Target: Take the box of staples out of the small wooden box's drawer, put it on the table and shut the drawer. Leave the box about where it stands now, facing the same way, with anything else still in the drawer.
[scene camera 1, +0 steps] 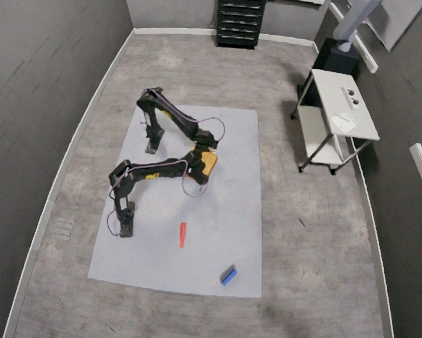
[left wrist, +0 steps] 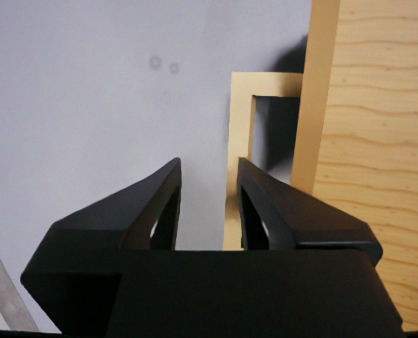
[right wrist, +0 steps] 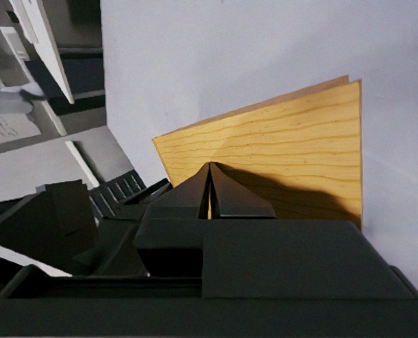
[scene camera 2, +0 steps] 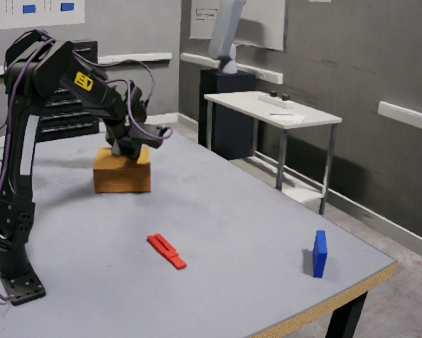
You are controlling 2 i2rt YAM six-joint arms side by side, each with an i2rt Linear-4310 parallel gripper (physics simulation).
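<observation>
The small wooden box stands on the table. Its pale drawer handle sticks out from the front in the left wrist view. No open drawer interior shows, and the box of staples does not show. My left gripper is partly open and empty. Its fingertips point down at the handle's side; the right-hand fingertip in that view overlaps the handle bar, and contact cannot be told. My right gripper is shut and empty, at or just above the box's top.
A red forked piece lies on the table, lower in the scene camera 1 picture than the box. A blue block stands near the table's corner. Both arms reach close together around the wooden box.
</observation>
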